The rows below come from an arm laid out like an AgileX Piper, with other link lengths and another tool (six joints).
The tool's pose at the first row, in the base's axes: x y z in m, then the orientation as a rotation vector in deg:
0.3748, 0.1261, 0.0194, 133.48, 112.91, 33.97
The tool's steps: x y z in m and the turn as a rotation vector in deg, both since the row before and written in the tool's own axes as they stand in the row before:
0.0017, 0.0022, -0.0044, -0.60, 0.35, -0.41
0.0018, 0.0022, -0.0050, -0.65, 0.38, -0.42
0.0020, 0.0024, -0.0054, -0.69, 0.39, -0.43
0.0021, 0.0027, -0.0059, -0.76, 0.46, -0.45
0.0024, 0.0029, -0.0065, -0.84, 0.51, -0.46
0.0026, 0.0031, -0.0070, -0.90, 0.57, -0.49
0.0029, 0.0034, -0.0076, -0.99, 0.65, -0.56
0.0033, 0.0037, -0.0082, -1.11, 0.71, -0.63
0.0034, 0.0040, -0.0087, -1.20, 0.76, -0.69
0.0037, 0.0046, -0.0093, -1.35, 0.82, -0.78
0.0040, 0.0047, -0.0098, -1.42, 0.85, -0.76
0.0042, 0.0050, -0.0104, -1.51, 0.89, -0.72
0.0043, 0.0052, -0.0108, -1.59, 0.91, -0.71
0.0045, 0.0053, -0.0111, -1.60, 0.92, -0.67
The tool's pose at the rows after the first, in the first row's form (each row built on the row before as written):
0.3757, 0.1263, 0.0245, 132.73, 113.03, 34.90
0.3764, 0.1265, 0.0302, 131.94, 113.13, 35.90
0.3771, 0.1267, 0.0364, 131.12, 113.20, 36.94
0.3778, 0.1269, 0.0432, 130.24, 113.26, 38.12
0.3784, 0.1272, 0.0507, 129.30, 113.28, 39.42
0.3789, 0.1275, 0.0588, 128.29, 113.30, 40.84
0.3793, 0.1278, 0.0676, 127.15, 113.34, 42.41
0.3796, 0.1282, 0.0772, 125.85, 113.36, 44.14
0.3797, 0.1285, 0.0874, 124.42, 113.37, 45.98
0.3798, 0.1288, 0.0984, 122.79, 113.34, 47.98
0.3795, 0.1291, 0.1100, 121.13, 113.22, 50.05
0.3788, 0.1293, 0.1223, 119.45, 112.98, 52.22
0.3777, 0.1293, 0.1350, 117.72, 112.65, 54.45
0.3761, 0.1293, 0.1480, 116.01, 112.25, 56.68

